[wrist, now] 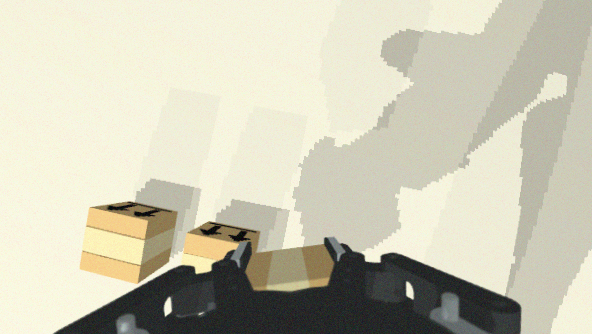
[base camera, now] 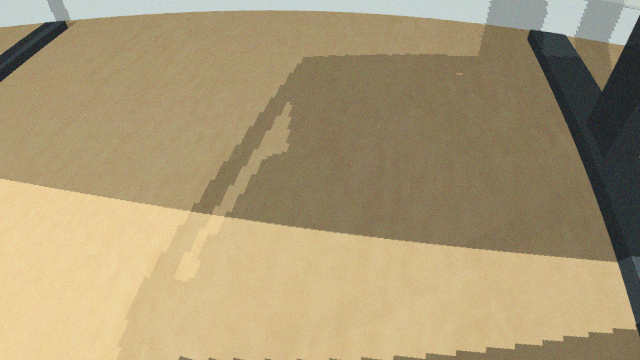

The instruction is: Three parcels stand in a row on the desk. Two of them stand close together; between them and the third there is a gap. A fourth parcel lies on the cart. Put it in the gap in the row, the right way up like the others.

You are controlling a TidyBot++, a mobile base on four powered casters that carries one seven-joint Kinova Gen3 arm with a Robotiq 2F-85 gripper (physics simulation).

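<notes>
In the wrist view one parcel stands on the pale desk at the lower left, with black arrows on its shaded side and a pale band across its brightest face. A second parcel stands a narrow space to its right, turned alike and partly hidden by a finger. My gripper is shut on the fourth parcel, at the bottom centre, nearer the camera than the standing ones. The held parcel's shaded face has a pale band running lengthwise between the fingers; no arrows show on it. The third row parcel does not show.
In the wrist view, shadows of the arm and gripper fall across the desk from centre to upper right. The base camera shows a wood-coloured surface crossed by shadows, with a dark bar at the upper left and a dark frame at the right.
</notes>
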